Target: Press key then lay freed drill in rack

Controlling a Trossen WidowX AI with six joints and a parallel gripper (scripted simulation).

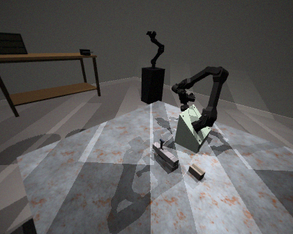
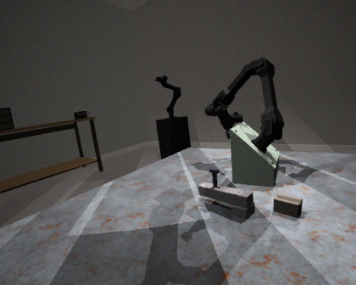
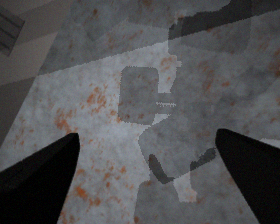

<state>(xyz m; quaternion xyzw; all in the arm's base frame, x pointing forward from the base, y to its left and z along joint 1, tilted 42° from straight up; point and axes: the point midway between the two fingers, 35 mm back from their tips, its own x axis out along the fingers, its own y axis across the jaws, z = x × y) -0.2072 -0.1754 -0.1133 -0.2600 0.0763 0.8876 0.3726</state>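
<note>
My gripper tip is 480 mm short of the dark key, 140 mm to the right of it and 30 mm above it. Round my gripper tip: rack (440 mm ahead, 350 mm to the left, 100 mm below); drill (490 mm ahead, 190 mm to the left, 70 mm below).
</note>
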